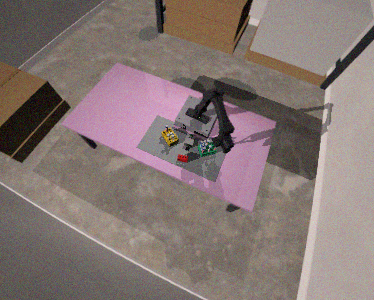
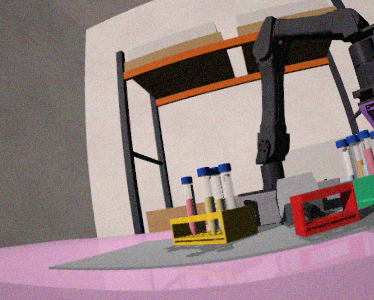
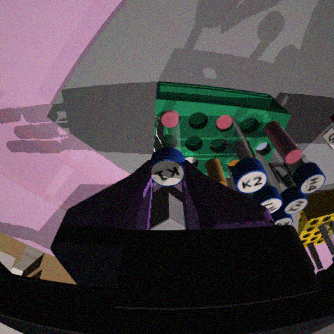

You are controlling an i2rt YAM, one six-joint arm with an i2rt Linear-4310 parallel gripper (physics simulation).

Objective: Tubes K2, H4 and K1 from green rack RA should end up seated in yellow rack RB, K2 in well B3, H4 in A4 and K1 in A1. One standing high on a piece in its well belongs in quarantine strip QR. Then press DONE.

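Frame: origin at the arm's base, x right, y ahead, z up, level; centimetres.
Where they show: gripper, fingertip midpoint: [image 1: 216, 145] [image 3: 167, 167]; arm's base, link origin: [image 1: 197, 116] [image 2: 275, 191].
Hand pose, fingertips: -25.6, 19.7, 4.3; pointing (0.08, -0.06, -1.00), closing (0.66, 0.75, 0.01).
Observation:
Each offset is from my fingertips to the top centre of the thing, as dx, dy, dz. "spot": to the spot under its first point. Level surfaces: height alone.
My gripper [image 1: 227, 146] [image 3: 167, 167] is shut on tube K1 @(spot: -0.6, +0.4, +1.4) [image 3: 165, 174], just at its blue cap, over the near left of green rack RA @(+5.3, +2.2, -6.1) [image 1: 206, 149] [image 2: 365, 194] [image 3: 212, 96]. K1's lower part points down into the rack; its tip is hard to see. Tube K2 @(spot: +3.7, +3.9, +1.4) [image 3: 251, 183], blue-capped, stands in RA right of K1. Tube H4 @(spot: +6.4, +7.4, +1.4) [image 3: 310, 178], with dark red contents, stands farther right. Yellow rack RB @(+36.7, +7.1, -6.1) [image 1: 171, 142] [image 2: 242, 224] [image 3: 312, 229] holds several blue-capped tubes, one with its cap lower. A red rack @(+18.6, +18.6, -6.1) [image 1: 182, 158] [image 2: 298, 216], its label unreadable, stands between RA and RB.
Other blue-capped tubes @(spot: +8.1, +5.8, +1.4) [image 3: 295, 200] stand in RA close beside K2 and H4. The racks stand on a grey mat @(dz -11.1) [image 1: 154, 131] [image 2: 125, 257] on the pink table @(dz -11.5) [image 1: 110, 100]. A small grey box @(+21.1, +1.7, -2.7) [image 1: 190, 141] stands between RA and RB, near the arm base.

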